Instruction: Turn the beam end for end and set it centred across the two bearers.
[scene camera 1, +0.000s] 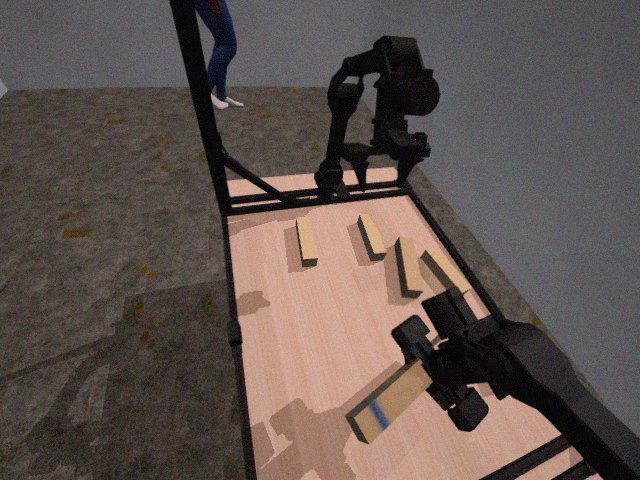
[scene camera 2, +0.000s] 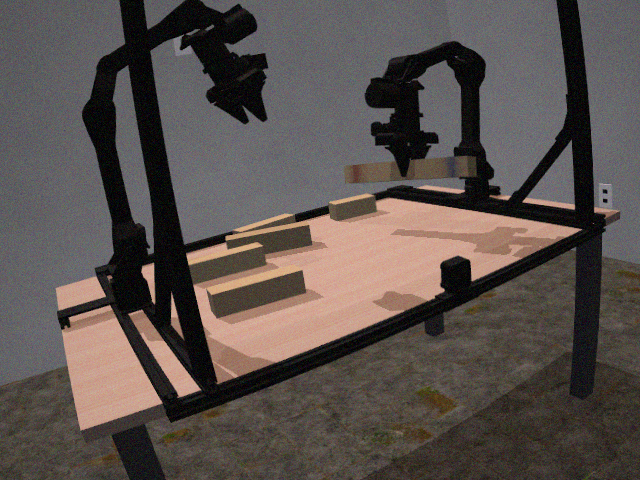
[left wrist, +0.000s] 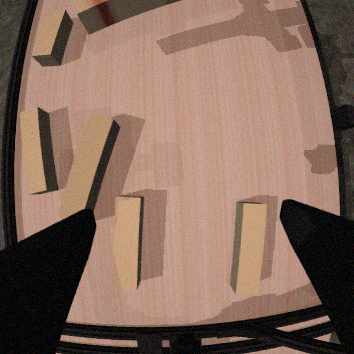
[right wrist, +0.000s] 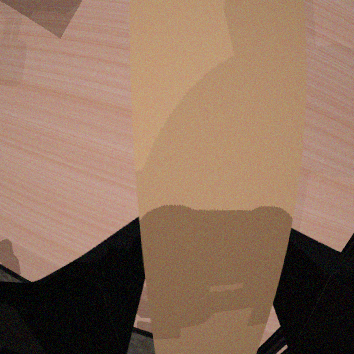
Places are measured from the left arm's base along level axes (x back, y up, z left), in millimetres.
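Pixels of known places: left gripper, between the fingertips: (scene camera 1: 381, 190) (scene camera 2: 255, 122) (left wrist: 188, 214); right gripper, between the fingertips: (scene camera 1: 414, 373) (scene camera 2: 409, 176) (right wrist: 201, 222); left arm's base, origin of its link: (scene camera 1: 324, 194) (scene camera 2: 133, 306) (left wrist: 185, 345); right arm's base, origin of its link: (scene camera 2: 478, 200).
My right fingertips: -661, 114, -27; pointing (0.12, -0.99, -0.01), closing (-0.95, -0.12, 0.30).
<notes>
For each thing: its top centre in the pictures, then the offset to it from my right fingertips, as dx, dy, dz. "spot": a spot on its surface instead.
- beam, centre of its top: (right wrist: 202, 295) (scene camera 1: 428, 366) (scene camera 2: 405, 155) +0, +48, +7
- slanted block, centre of its top: (left wrist: 83, 168) (scene camera 2: 266, 230) (scene camera 1: 410, 261) +292, -83, +190
- shorter block, centre of its top: (left wrist: 47, 31) (scene camera 2: 351, 198) -21, -86, +294
- black frame post, a spot on its surface: (scene camera 2: 155, 155) spot: +637, +170, -353
The beam (scene camera 1: 392, 397) (scene camera 2: 377, 172) (left wrist: 135, 10) (right wrist: 215, 125) is a long pale bar with a blue band near one end and a red band near the other. My right gripper (scene camera 1: 431, 367) (scene camera 2: 412, 166) (right wrist: 201, 222) is shut on it near its middle and holds it level above the table. In scene camera 1 the blue end points lower left; the red end is hidden by the arm. Two roughly parallel blocks, seemingly the bearers, a first (scene camera 1: 307, 240) (scene camera 2: 258, 292) (left wrist: 251, 247) and a second (scene camera 1: 371, 236) (scene camera 2: 227, 263) (left wrist: 129, 242), stand apart. My left gripper (scene camera 1: 382, 187) (scene camera 2: 255, 121) (left wrist: 188, 214) is open above them.
A slanted block (scene camera 1: 408, 266) (scene camera 2: 271, 239) (left wrist: 90, 160) and another block (scene camera 1: 444, 271) (left wrist: 34, 150) lie near the second bearer. A shorter block (scene camera 2: 353, 207) (left wrist: 50, 35) lies by the far rail in scene camera 2. A black frame post (scene camera 1: 199, 103) (scene camera 2: 155, 155) rises at the table's edge.
</notes>
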